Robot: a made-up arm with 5 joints. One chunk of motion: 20 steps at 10 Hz.
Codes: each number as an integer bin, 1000 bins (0 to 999) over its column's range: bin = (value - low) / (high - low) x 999, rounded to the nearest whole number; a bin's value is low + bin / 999 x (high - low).
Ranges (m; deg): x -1.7..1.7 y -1.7..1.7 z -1.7..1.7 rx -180..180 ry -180..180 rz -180..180
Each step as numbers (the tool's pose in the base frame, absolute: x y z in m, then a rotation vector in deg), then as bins.
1 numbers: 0.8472 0.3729 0.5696 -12.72 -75.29 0.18
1 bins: 748 609 667 464 291 500
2 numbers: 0.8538 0.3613 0.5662 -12.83 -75.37 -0.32
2 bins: 750 606 666 464 290 499
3 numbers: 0.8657 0.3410 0.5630 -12.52 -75.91 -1.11
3 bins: 754 600 665 465 289 496
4 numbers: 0.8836 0.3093 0.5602 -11.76 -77.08 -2.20
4 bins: 759 590 664 467 286 493
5 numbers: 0.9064 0.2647 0.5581 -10.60 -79.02 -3.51
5 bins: 766 577 663 470 280 490
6 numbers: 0.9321 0.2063 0.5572 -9.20 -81.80 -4.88
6 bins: 773 560 663 474 273 486
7 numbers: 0.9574 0.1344 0.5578 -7.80 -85.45 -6.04
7 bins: 781 539 663 478 262 483
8 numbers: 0.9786 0.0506 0.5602 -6.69 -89.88 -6.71
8 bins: 787 514 664 481 250 481
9 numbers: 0.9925 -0.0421 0.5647 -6.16 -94.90 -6.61
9 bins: 791 487 665 482 236 481
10 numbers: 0.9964 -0.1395 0.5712 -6.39 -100.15 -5.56
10 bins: 792 459 667 482 222 484
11 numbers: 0.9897 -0.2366 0.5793 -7.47 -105.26 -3.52
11 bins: 790 430 670 479 207 490
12 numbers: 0.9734 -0.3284 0.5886 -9.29 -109.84 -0.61
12 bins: 786 403 672 474 195 498
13 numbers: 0.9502 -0.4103 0.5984 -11.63 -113.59 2.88
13 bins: 779 379 675 467 184 507
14 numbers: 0.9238 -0.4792 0.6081 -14.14 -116.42 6.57
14 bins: 771 359 678 460 176 518
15 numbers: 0.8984 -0.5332 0.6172 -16.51 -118.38 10.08
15 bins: 763 343 681 454 171 527
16 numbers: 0.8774 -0.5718 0.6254 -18.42 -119.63 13.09
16 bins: 757 331 683 448 168 536
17 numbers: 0.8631 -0.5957 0.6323 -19.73 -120.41 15.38
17 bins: 753 324 685 445 165 542
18 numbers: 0.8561 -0.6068 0.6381 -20.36 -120.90 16.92
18 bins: 751 321 687 443 164 546
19 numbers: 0.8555 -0.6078 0.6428 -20.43 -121.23 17.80
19 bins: 751 321 688 443 163 549
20 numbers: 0.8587 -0.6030 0.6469 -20.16 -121.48 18.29
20 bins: 752 322 690 444 162 550
